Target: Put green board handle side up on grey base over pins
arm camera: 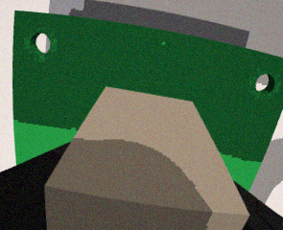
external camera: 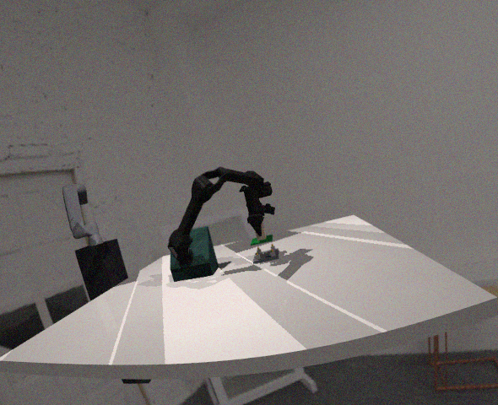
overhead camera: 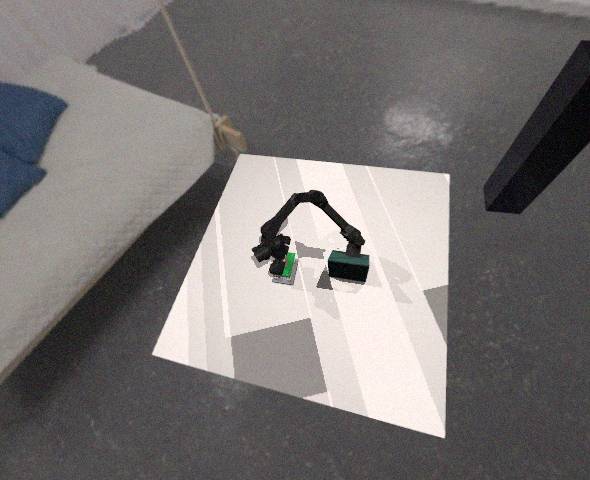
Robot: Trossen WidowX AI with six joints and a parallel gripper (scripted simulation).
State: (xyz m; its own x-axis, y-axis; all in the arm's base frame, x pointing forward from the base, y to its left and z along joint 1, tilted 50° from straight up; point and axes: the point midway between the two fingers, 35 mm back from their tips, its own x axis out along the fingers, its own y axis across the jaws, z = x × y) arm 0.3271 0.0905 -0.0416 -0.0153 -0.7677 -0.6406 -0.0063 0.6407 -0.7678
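Now: the grey base 10 cm below my gripper tip. Also, from my gripper tip: green board (right at my gripper tip).
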